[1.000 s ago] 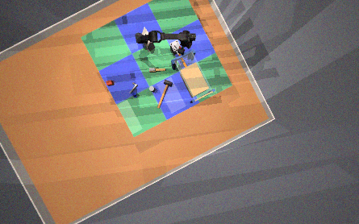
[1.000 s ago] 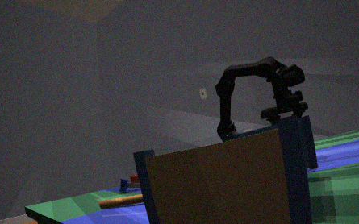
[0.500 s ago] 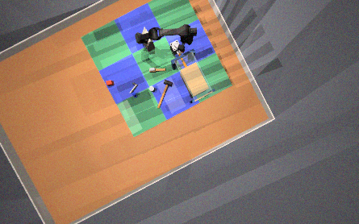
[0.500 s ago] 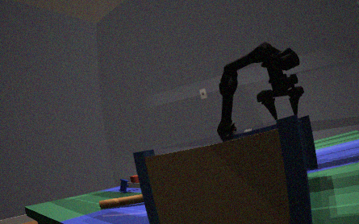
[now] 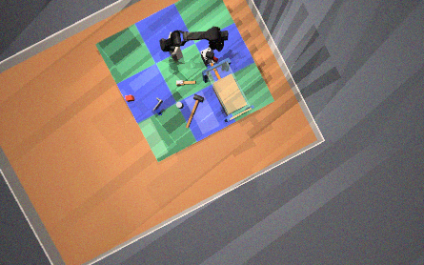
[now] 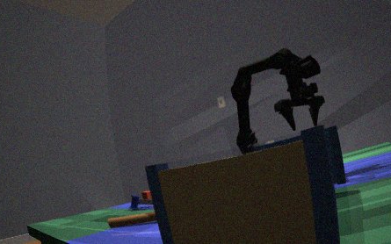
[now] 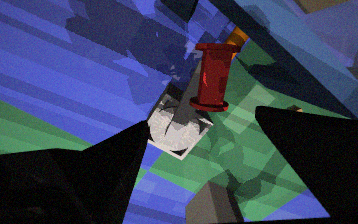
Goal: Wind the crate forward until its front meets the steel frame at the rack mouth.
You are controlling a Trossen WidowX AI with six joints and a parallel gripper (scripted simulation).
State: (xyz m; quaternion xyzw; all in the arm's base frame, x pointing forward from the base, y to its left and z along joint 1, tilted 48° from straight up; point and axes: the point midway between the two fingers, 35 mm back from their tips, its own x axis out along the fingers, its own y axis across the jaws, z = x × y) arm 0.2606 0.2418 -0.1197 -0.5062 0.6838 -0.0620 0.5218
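The red grip lies 3 cm ahead of my gripper tip and 5 cm below it. Round my gripper tip: blue-framed guard cubby: 34 cm ahead, 4 cm to the right, 10 cm below; winch: 8 cm behind, 2 cm to the right, 15 cm below; blue piece: 13 cm ahead, 69 cm to the right, 15 cm below.
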